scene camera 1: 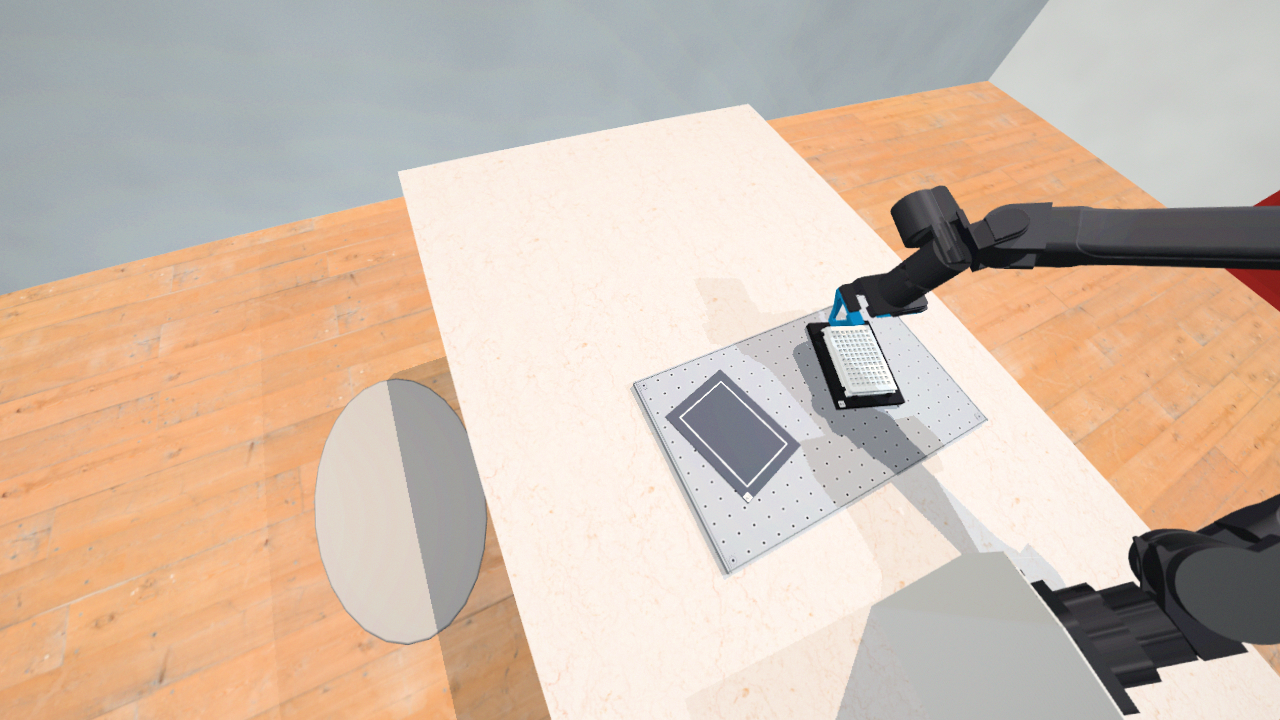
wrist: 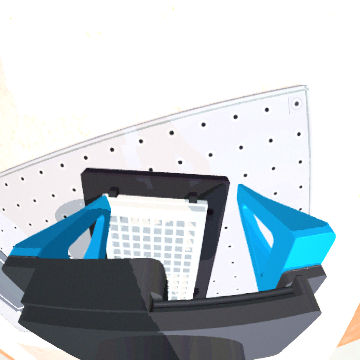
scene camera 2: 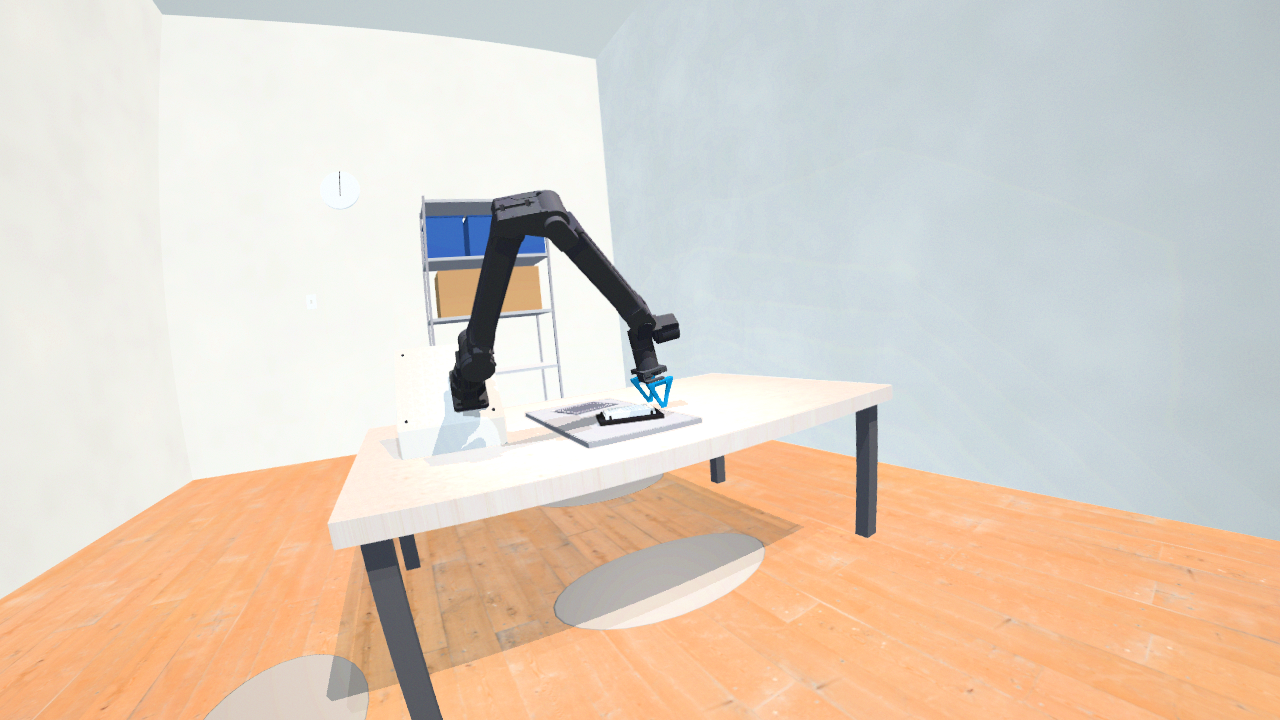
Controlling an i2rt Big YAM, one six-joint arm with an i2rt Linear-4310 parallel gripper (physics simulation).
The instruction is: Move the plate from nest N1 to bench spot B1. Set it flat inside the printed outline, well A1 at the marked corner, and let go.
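Seen in the pictures: gripper, fingertip midpoint: [scene camera 1: 853, 318] [wrist: 171, 196] [scene camera 2: 657, 404]; arm's base, link origin: [scene camera 1: 1067, 641] [scene camera 2: 468, 390].
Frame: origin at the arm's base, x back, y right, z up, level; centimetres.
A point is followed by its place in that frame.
Note:
The white well plate [scene camera 1: 859, 360] @(x -38.5, y 7.3, z -9.9 cm) [scene camera 2: 628, 411] @(x -37.4, y 11.4, z -9.6 cm) [wrist: 155, 240] @(x -41.5, y 8.5, z -9.8 cm) sits flat in the black nest [scene camera 1: 827, 371] @(x -38.8, y 1.4, z -10.9 cm) [scene camera 2: 631, 419] @(x -37.2, y 13.2, z -11.3 cm) [wrist: 150, 181] @(x -46.5, y 9.3, z -10.9 cm) on the right part of the pegboard. My gripper [scene camera 2: 663, 404] @(x -45.8, y 10.8, z -9.2 cm) [wrist: 171, 196] @(x -45.8, y 10.8, z -9.2 cm) is open, with its blue fingers above the plate's far end. In the wrist view the plate is off-centre between the fingers: the left fingertip overlaps its left edge, and a wide gap shows at the right. The dark pad with the white printed outline [scene camera 1: 735, 433] @(x -34.8, y -18.1, z -11.9 cm) lies on the left part of the pegboard. A small white corner mark [scene camera 1: 748, 497] @(x -25.8, y -20.7, z -11.9 cm) shows at its near corner.
The grey pegboard [scene camera 1: 769, 528] @(x -21.1, y -19.8, z -12.1 cm) [scene camera 2: 590, 440] @(x -22.7, y 23.5, z -11.9 cm) [wrist: 260, 125] @(x -49.0, y 18.5, z -12.1 cm) lies on the pale table [scene camera 1: 554, 313] @(x -65.5, y -37.9, z -13.4 cm) [scene camera 2: 769, 402] @(x -78.3, y 17.2, z -13.4 cm). The arm's base and a pale box [scene camera 1: 957, 626] @(x -6.3, y -11.1, z 0.5 cm) stand at the near right in the first scene view. A shelf unit [scene camera 2: 426, 313] stands behind the table.

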